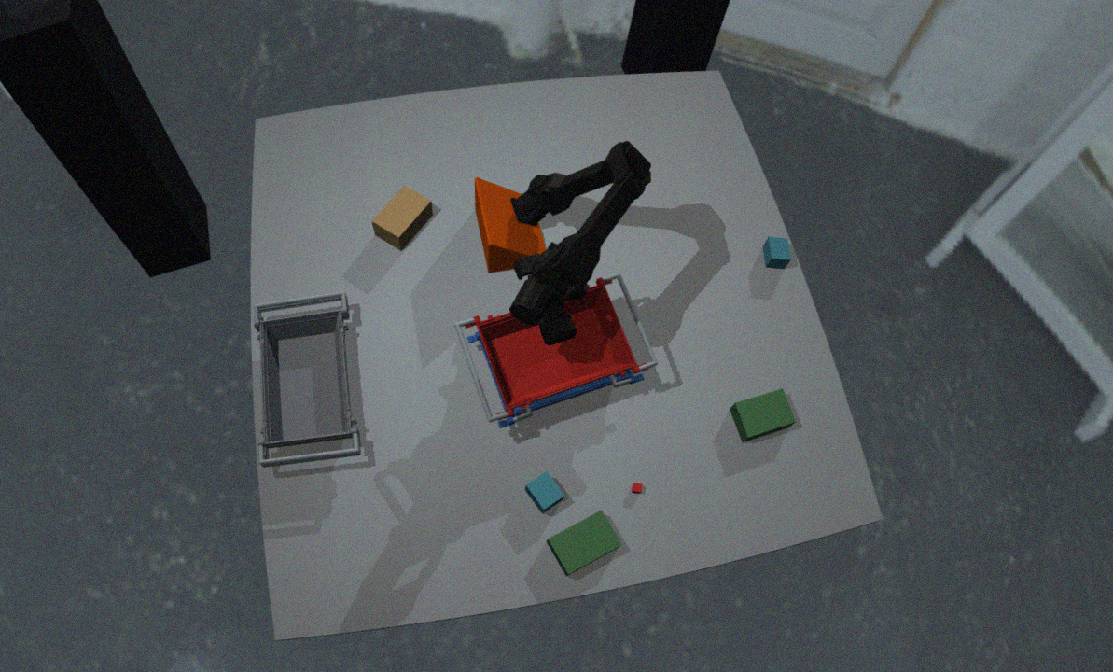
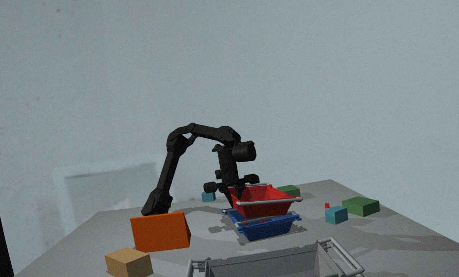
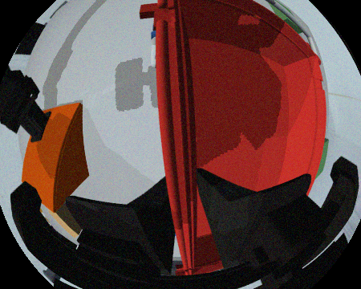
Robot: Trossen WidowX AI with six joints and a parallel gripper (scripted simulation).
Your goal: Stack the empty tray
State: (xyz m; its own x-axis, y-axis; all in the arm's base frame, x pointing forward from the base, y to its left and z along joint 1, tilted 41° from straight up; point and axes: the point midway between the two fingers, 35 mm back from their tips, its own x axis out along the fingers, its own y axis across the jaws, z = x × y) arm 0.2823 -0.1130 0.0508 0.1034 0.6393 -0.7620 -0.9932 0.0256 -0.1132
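Right now the red tray is 80 mm ahead of my gripper tip and 20 mm above it. From my gripper tip the other things lie so: red cube (380 mm ahead, 90 mm to the left, 90 mm below); tan block (360 mm behind, 220 mm to the right, 60 mm below).
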